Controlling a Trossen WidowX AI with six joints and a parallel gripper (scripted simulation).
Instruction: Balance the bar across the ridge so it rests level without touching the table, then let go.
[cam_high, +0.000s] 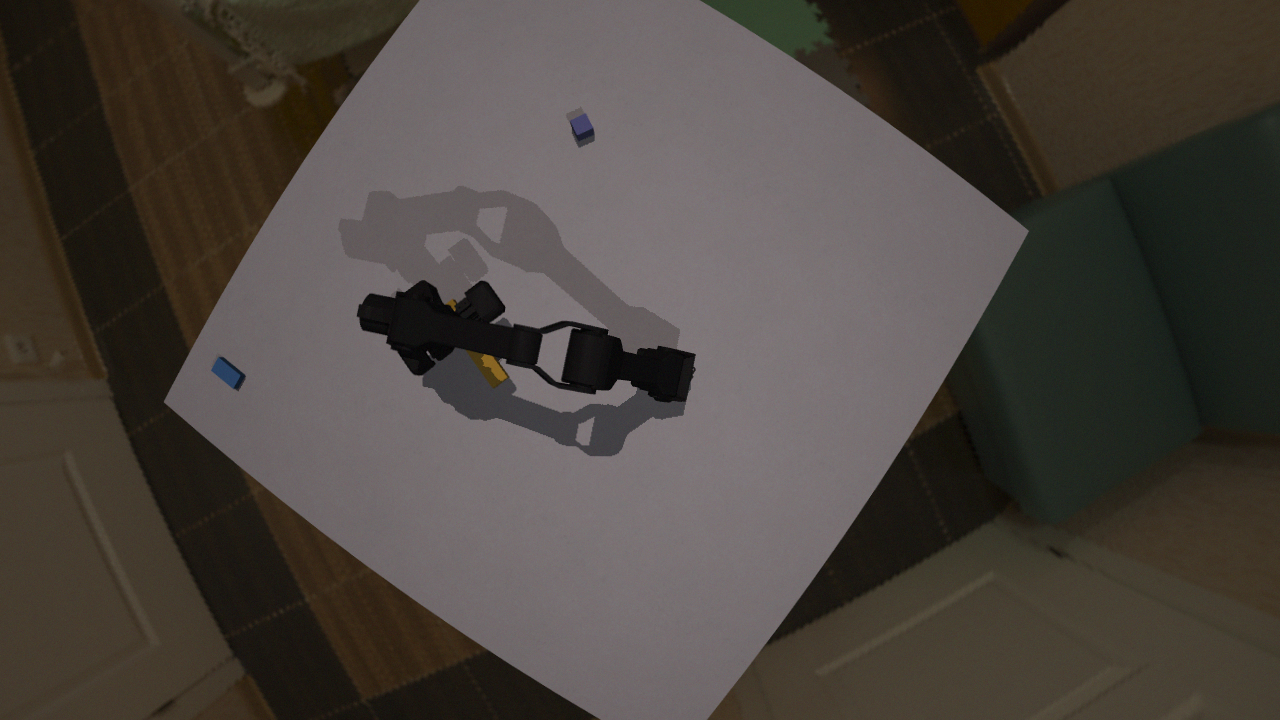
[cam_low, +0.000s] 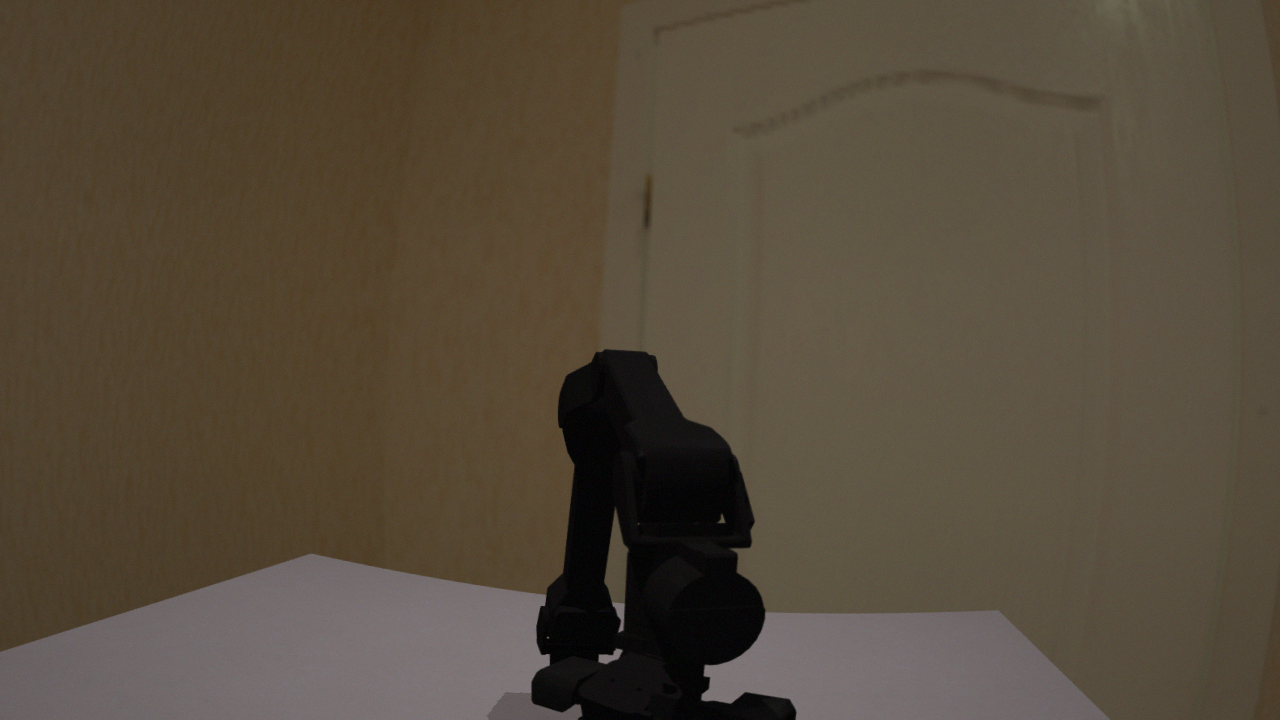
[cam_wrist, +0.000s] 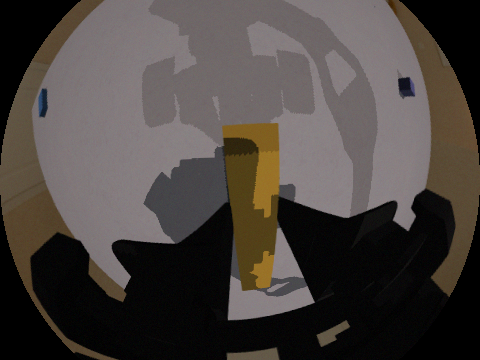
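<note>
Right now the yellow bar is 30 mm behind my gripper tip and 10 mm to the left of it. From my gripper tip the other things lie so: purple-blue cube 50 mm ahead, 430 mm to the right, 40 mm below.
</note>
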